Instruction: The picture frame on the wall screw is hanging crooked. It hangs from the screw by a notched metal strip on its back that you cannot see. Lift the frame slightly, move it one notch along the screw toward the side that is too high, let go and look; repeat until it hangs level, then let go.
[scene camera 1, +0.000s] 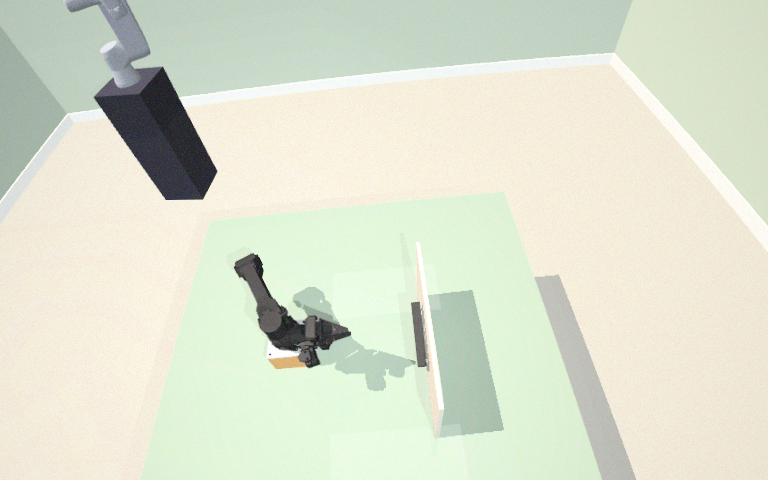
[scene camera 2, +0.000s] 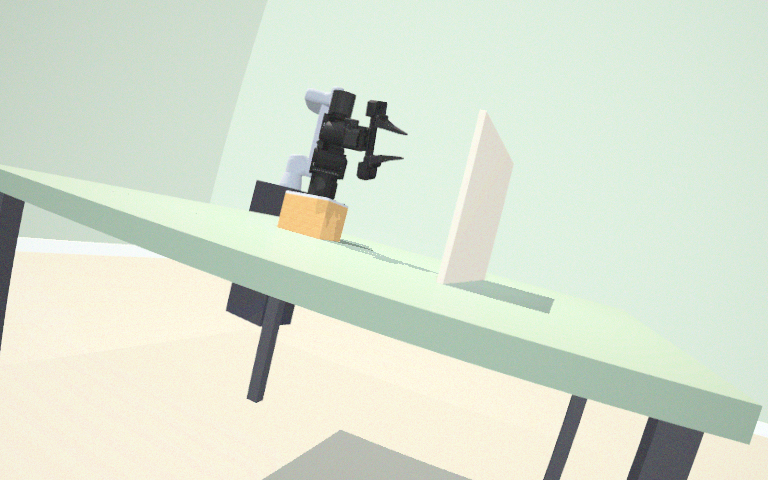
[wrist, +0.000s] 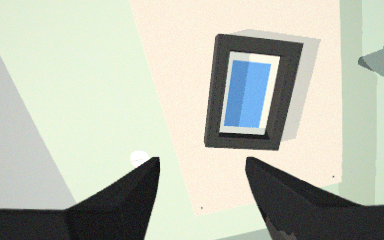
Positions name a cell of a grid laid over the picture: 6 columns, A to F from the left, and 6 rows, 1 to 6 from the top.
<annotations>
my gripper: scene camera 1 C5; scene camera 2 D2; wrist D5
</annotations>
